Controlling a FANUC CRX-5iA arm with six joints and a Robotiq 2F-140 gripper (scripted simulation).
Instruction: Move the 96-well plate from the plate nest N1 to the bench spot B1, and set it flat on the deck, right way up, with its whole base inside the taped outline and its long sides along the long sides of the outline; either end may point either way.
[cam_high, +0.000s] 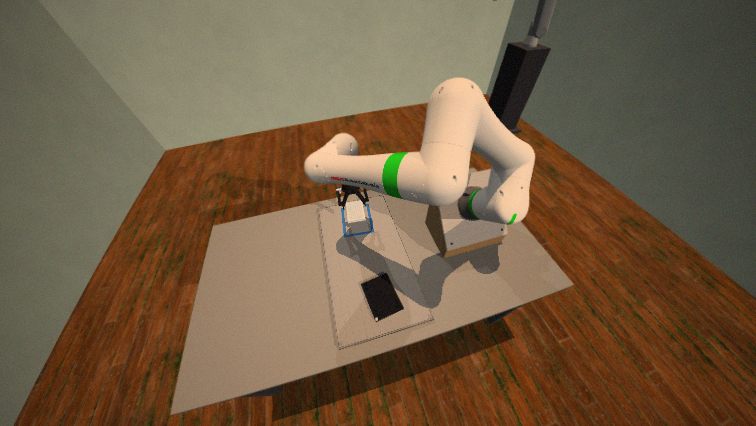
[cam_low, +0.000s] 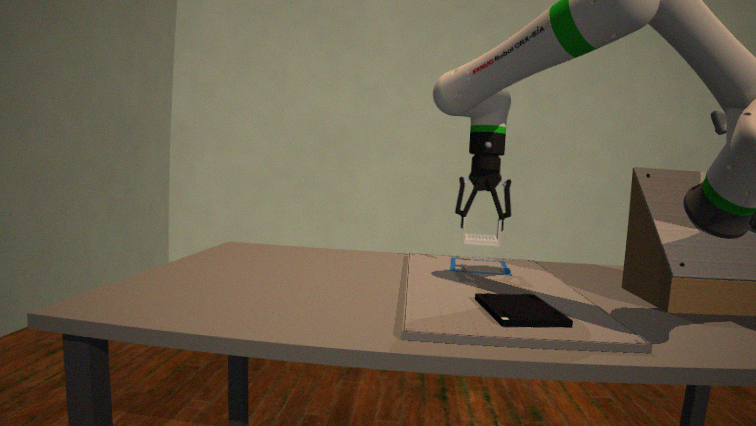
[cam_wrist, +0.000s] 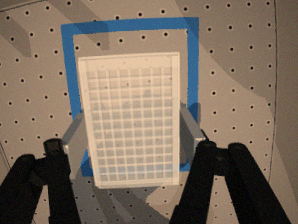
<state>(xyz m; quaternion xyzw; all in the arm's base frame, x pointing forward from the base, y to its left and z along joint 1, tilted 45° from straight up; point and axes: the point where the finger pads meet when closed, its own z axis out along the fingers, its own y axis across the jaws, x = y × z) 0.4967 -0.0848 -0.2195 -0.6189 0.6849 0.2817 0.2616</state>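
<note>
The white 96-well plate is 20 mm below my hand. Round my hand: black plate nest N1 (10 mm behind, 420 mm to the left, 80 mm below).
</note>
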